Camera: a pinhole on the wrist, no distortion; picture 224 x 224 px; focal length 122.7 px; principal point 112.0 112.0 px. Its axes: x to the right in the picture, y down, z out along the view. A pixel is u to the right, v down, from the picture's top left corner.
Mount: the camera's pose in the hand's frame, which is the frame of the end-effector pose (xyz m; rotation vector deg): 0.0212 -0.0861 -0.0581 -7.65 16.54 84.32
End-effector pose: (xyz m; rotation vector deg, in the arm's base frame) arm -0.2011 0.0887 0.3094 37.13 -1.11 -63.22
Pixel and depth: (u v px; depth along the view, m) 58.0 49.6 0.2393
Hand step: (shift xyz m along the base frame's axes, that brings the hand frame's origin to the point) -0.0980 -0.2627 0.0397
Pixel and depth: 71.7 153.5 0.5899
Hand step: -0.3263 -0.1980 0.4611
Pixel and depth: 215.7 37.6 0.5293
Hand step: 0.4743 -0.3707 0.3398
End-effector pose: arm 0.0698 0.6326 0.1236 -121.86 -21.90 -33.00
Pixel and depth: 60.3 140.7 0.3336
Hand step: -0.0030 0.3208 -0.0874
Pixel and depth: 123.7 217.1 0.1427
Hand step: -0.0588 0.0783 -0.0721
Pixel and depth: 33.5 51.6 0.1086
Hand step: 0.0241 0.1281 0.0999
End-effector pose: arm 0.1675 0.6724 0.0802 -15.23 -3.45 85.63
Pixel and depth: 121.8 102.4 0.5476
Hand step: -0.1749 0.1931 0.4012
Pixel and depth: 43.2 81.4 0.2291
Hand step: 0.1196 0.1109 0.2068
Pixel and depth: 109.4 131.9 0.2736
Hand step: -0.0272 0.0350 0.2055
